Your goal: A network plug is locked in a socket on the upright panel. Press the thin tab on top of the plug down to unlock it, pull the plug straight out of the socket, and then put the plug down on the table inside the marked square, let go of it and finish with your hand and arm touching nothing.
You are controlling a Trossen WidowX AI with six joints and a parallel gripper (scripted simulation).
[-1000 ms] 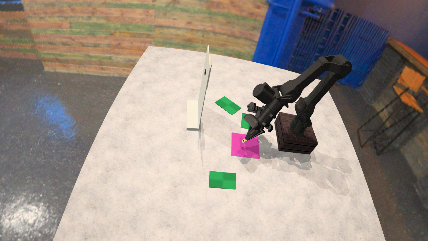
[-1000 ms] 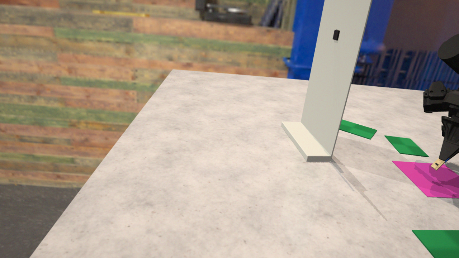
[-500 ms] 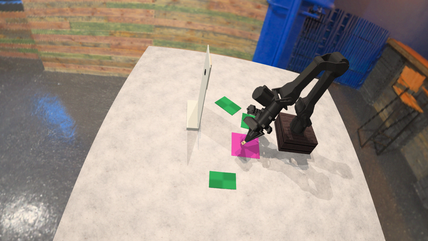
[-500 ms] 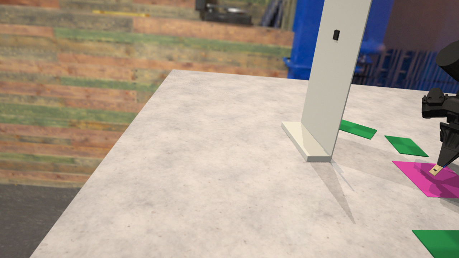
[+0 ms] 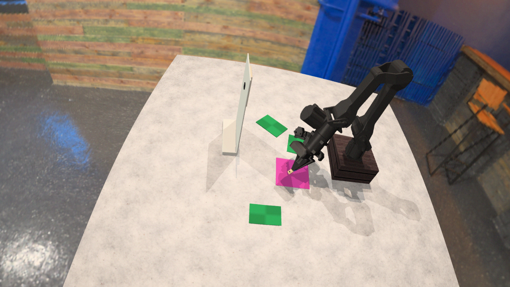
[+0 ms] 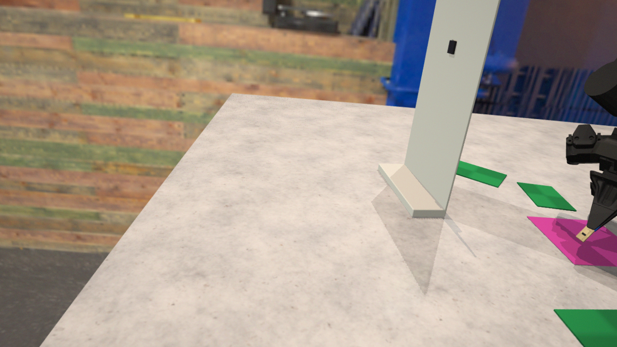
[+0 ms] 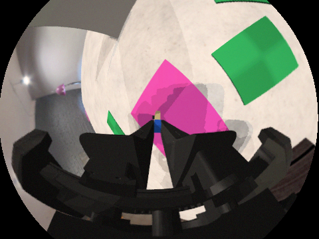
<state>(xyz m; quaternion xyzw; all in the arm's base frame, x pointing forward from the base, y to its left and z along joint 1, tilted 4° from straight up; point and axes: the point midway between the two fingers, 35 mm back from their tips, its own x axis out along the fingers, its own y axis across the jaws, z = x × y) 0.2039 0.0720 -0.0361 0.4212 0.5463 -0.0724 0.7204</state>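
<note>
Now: gripper tip right at the network plug. From my gripper tip the other things lie so: upright cream panel 230 mm ahead, 120 mm above, 100 mm to the right; then magenta marked square 20 mm below.
</note>
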